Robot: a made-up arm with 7 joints. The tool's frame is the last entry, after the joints. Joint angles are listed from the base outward. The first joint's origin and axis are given. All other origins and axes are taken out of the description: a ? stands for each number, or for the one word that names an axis. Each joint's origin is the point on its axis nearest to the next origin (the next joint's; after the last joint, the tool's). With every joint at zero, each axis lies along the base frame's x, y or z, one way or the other. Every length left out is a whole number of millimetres.
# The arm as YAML. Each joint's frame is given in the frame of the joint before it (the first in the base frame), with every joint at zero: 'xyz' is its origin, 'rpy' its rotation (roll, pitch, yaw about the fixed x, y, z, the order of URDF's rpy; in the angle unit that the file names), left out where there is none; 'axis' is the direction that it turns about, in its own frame. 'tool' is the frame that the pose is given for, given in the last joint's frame.
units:
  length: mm
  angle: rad
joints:
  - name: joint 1
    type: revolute
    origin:
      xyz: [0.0, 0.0, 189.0]
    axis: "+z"
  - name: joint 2
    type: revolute
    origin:
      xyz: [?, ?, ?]
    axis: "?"
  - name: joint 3
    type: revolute
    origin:
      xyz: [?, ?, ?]
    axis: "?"
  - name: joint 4
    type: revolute
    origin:
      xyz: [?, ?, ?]
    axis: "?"
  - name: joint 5
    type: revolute
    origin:
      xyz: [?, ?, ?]
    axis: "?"
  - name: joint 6
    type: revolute
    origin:
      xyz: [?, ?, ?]
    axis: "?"
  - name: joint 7
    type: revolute
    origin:
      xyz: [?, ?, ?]
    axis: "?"
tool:
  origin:
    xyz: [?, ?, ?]
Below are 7 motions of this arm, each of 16 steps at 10 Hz.
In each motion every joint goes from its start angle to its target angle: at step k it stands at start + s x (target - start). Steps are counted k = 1, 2, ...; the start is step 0. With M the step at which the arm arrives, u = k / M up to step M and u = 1 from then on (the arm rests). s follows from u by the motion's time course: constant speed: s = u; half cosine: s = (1 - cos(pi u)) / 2; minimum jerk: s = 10 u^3 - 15 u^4 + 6 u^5.
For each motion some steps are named. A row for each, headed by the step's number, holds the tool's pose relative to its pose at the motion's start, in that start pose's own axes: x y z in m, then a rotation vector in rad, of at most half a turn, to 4 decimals.
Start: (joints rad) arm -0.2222 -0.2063 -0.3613 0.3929 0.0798 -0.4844 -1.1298
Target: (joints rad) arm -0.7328 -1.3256 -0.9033 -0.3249 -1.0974 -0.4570 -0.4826
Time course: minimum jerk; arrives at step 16
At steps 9, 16:
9: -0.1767 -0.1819 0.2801 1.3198 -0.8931 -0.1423
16: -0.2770 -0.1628 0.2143 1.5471 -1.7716 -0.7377

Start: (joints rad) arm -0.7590 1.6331 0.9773 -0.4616 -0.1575 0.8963 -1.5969
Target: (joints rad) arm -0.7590 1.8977 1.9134 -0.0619 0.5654 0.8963 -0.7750
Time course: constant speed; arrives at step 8
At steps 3, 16:
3: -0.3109 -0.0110 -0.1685 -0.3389 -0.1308 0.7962
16: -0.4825 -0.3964 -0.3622 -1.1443 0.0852 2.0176

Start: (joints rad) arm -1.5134 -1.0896 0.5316 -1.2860 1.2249 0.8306 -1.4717
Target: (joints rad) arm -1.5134 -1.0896 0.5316 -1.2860 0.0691 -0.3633 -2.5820
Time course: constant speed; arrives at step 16
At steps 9, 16:
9: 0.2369 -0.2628 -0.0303 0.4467 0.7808 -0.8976
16: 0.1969 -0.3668 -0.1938 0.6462 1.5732 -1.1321

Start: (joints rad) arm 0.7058 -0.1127 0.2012 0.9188 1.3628 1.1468 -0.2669
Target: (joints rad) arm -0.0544 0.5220 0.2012 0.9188 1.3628 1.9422 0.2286
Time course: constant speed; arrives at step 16
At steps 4, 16:
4: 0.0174 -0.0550 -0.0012 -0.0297 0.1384 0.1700
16: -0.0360 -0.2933 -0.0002 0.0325 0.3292 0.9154

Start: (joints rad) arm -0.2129 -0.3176 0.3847 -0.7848 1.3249 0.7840 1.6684
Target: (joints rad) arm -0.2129 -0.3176 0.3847 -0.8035 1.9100 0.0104 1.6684
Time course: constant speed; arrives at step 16
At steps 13, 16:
13: -0.1112 -0.0884 0.0517 0.3676 -0.6709 0.2188
16: -0.1315 -0.1156 0.0536 0.4756 -0.8201 0.2331

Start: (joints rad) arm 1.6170 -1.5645 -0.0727 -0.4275 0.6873 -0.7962 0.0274
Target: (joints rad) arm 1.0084 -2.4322 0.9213 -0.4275 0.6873 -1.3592 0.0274
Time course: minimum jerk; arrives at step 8
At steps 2, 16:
2: 0.0389 -0.0047 0.0150 0.1105 0.0776 -0.0257
16: 0.2043 0.0588 -0.1546 0.5230 0.9215 -0.1834

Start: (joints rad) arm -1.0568 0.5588 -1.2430 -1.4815 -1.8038 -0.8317 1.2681
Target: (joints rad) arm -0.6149 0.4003 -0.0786 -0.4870 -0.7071 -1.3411 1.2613
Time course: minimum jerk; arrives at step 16
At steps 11, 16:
11: -0.1334 -0.3611 0.2403 1.7643 -0.6482 -0.9125
16: -0.1940 -0.4188 0.1635 2.1819 -0.6701 -1.1661

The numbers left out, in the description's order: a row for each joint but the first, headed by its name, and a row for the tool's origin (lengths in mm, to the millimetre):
joint 2: xyz -297.0 102.0 0.0, axis -x
joint 3: xyz 0.0 -73.0 -168.0, axis +y
joint 4: xyz 59.0 0.0 98.0, axis +z
joint 5: xyz -13.0 275.0 0.0, axis +y
joint 6: xyz 75.0 0.0 99.0, axis -x
joint 7: xyz 0.0 5.0 71.0, axis +z
tool: xyz 44.0 269.0 0.0

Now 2 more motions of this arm.
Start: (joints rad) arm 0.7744 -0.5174 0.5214 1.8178 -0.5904 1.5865 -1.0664
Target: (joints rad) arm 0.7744 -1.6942 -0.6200 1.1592 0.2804 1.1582 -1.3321
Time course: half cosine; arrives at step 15
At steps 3, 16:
3: -0.0413 0.0139 0.0256 0.0144 -0.0922 -0.0168
16: 0.0231 0.2007 -0.0172 -0.4464 -0.3823 -0.8564

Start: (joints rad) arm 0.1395 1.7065 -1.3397 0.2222 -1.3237 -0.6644 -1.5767
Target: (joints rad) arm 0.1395 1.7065 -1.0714 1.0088 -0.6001 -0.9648 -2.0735
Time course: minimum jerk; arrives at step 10
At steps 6, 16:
6: 0.1394 -0.0725 -0.1599 -0.7219 0.6120 -0.6351
16: 0.1249 -0.1718 -0.2084 -1.1456 0.8011 -0.8610

